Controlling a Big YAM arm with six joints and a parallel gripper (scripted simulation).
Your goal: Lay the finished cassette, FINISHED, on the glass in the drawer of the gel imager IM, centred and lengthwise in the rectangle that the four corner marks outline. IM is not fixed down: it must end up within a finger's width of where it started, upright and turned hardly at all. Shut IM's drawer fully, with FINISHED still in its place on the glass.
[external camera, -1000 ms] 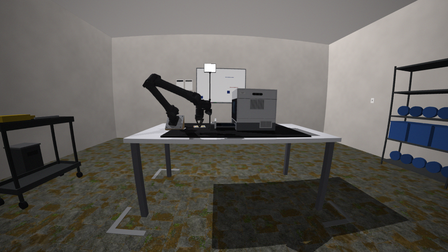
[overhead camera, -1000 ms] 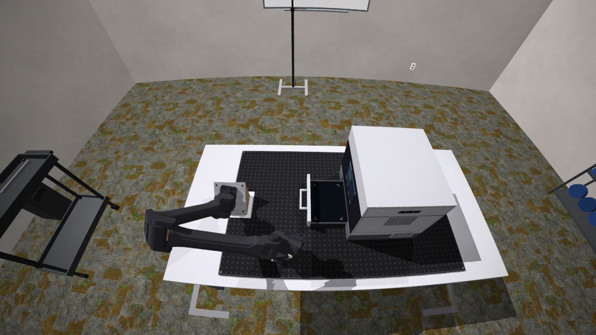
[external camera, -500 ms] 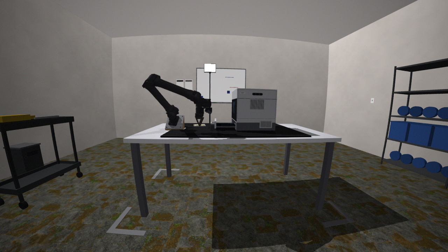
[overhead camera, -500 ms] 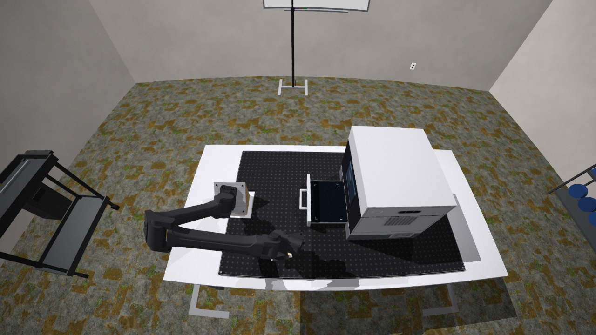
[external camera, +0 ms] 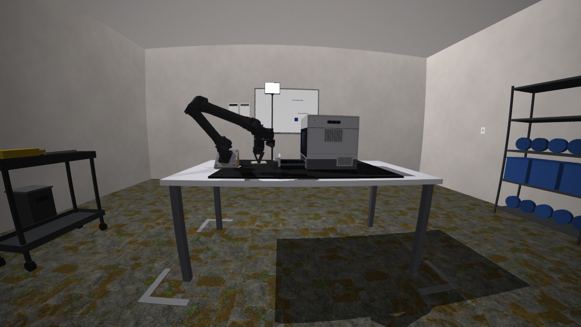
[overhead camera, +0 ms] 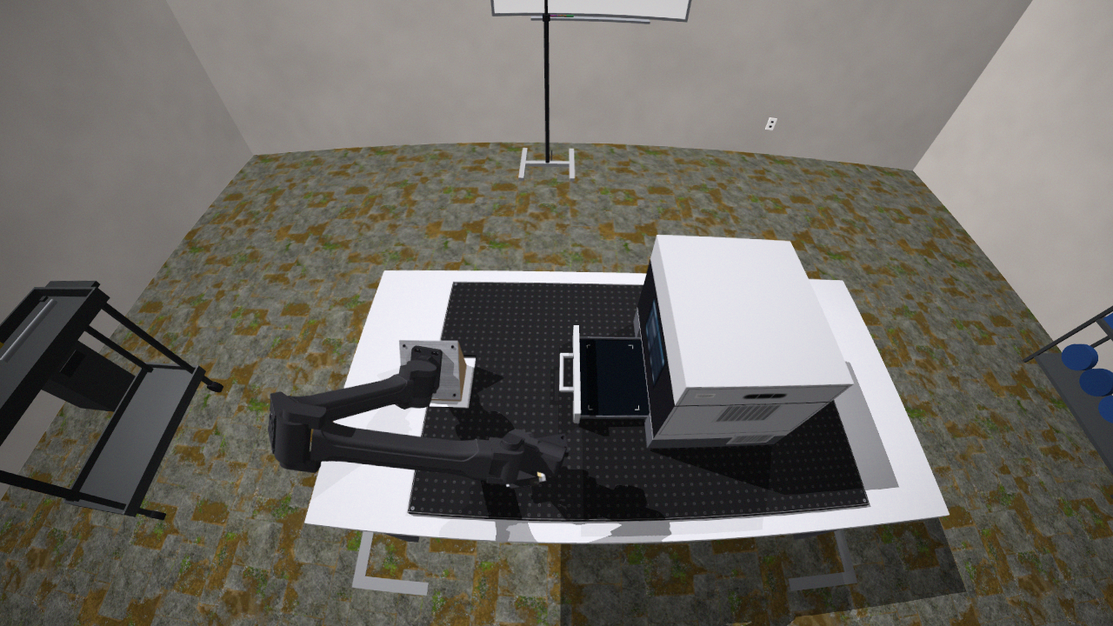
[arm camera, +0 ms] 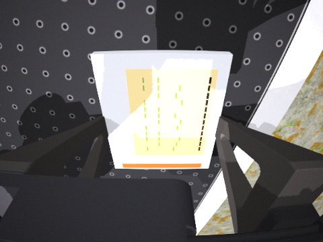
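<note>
Right now the finished cassette is 1 cm behind my hand and 1 cm below it. Also, from my hand: imager drawer (22 cm ahead, 30 cm to the left, 4 cm below).
</note>
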